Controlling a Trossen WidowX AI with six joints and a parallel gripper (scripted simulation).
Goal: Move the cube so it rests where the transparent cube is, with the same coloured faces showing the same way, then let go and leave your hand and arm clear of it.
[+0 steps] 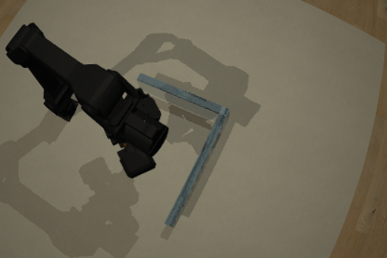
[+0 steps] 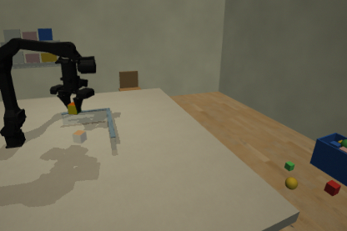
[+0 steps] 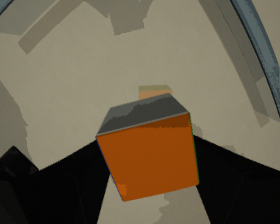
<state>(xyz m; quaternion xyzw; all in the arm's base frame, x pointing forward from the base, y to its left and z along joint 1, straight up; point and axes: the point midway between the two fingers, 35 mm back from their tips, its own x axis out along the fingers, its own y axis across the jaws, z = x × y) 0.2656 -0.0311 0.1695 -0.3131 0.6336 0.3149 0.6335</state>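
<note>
Right now the transparent cube is 10 mm ahead of my hand, 10 mm to the right of it and 150 mm below it.
</note>
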